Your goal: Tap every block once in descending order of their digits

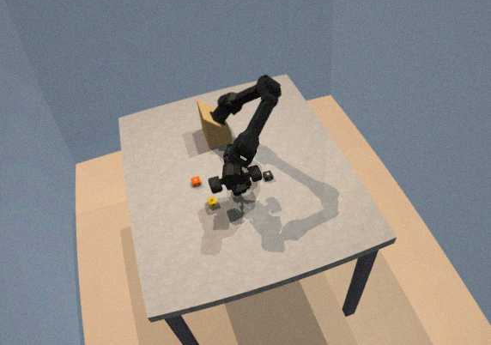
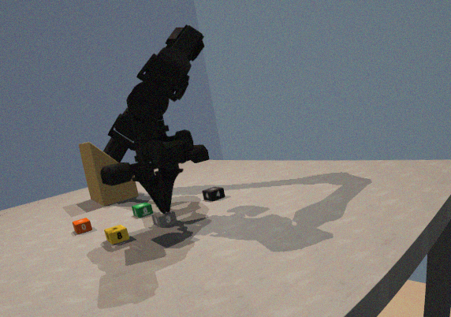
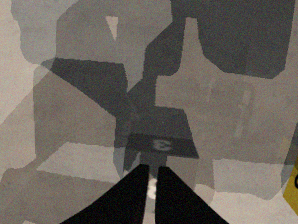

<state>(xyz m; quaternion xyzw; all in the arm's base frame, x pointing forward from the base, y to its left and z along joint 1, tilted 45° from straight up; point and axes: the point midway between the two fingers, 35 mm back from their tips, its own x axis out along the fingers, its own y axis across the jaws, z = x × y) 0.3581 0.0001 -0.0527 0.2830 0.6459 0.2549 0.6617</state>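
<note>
The grey block is 10 mm below my gripper tip and 10 mm behind it. The rest, counted from my gripper tip: yellow block 100 mm to the right, 10 mm below, 10 mm behind; then green block 110 mm behind, 10 mm below; then black block 140 mm to the left, 50 mm behind, 10 mm below.
</note>
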